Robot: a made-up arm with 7 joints.
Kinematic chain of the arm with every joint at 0, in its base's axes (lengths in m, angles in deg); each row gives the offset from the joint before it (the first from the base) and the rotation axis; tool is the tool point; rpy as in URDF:
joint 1: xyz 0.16 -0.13 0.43 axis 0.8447 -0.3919 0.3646
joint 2: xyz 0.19 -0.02 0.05 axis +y
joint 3: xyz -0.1 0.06 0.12 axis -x
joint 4: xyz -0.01 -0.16 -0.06 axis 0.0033 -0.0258 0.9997
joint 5: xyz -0.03 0 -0.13 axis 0.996 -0.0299 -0.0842
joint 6: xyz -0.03 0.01 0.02 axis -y
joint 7: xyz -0.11 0.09 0 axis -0.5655 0.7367 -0.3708
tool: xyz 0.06 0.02 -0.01 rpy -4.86 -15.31 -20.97
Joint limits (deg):
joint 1: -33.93..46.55
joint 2: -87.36..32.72
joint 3: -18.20..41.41
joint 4: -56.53..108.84
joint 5: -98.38..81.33
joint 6: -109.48..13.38
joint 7: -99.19..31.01
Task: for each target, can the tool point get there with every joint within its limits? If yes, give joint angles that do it. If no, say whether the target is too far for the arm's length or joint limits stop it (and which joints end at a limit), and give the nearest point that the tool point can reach.
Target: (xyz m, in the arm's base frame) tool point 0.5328 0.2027 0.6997
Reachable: no: joint limits stop it (at a limit: joint 1, joint 2, joint 3, joint 5) | nearest point 0.4533 0.0846 0.5889 | short by 0.180 m
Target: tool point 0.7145 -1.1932 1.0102
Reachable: no: too far | nearest point 0.3693 -0.5453 0.6549 | short by 0.816 m
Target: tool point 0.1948 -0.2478 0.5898
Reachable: yes | joints 15.66 8.44 7.33 -36.12 56.43 -55.22 -42.94
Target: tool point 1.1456 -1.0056 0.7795
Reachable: no: too far | nearest point 0.4724 -0.4729 0.6319 | short by 0.871 m
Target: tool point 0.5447 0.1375 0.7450
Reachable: no: joint limits stop it (at a limit: joint 1, joint 2, joint 3, joint 4, joint 5) | nearest point 0.4622 0.0462 0.6173 | short by 0.177 m
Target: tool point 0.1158 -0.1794 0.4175
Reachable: yes | joints 15.44 -21.26 19.18 7.30 8.14 -13.65 -49.22
